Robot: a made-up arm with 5 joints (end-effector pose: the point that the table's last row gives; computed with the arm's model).
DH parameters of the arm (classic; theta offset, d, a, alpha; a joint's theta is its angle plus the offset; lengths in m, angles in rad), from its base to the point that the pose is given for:
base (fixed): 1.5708 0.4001 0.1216 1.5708
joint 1: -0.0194 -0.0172 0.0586 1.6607
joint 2: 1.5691 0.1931 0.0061 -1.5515
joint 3: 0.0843 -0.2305 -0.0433 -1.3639
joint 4: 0 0.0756 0.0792 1.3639
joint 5: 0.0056 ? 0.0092 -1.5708
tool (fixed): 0 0.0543 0 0
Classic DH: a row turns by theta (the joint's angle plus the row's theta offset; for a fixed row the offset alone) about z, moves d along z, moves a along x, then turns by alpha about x.
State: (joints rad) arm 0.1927 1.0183 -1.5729 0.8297 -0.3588
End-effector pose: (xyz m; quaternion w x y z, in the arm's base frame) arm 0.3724 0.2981 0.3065 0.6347 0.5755 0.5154 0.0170
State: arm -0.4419 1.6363 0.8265 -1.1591 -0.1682
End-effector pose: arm 0.1611 0.1251 0.3539 0.2326 -0.0459 -0.5300 -0.8142
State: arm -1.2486 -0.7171 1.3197 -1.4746 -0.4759
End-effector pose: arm -0.1269 0.1122 0.2711 0.9894 -0.0205 -0.0567 -0.1318
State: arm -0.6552 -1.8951 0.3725 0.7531 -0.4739
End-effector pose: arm -0.3668 -0.0601 0.4525 0.2775 -0.0829 0.1682 0.9422
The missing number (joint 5, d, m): -0.1519
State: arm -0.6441 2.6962 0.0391 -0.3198 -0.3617
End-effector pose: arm 0.0276 -0.1364 0.5185 0.1029 0.0816 -0.3315 -0.9343
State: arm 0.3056 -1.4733 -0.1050 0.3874 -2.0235
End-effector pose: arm -0.4250 0.2668 0.3388 0.3980 -0.5891 0.4403 0.5484
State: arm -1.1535 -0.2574 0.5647 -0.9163 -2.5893
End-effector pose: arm 0.0186 0.1336 0.0648 0.5054 0.0655 0.7519 -0.4183
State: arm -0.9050 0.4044 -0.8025 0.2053 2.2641
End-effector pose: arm 0.1210 0.2511 0.0019 0.6178 -0.3569 -0.6759 0.1845
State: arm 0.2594 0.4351 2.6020 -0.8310 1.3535
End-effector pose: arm -0.0102 0.5386 0.2739 0.3502 0.0024 0.8687 0.3502
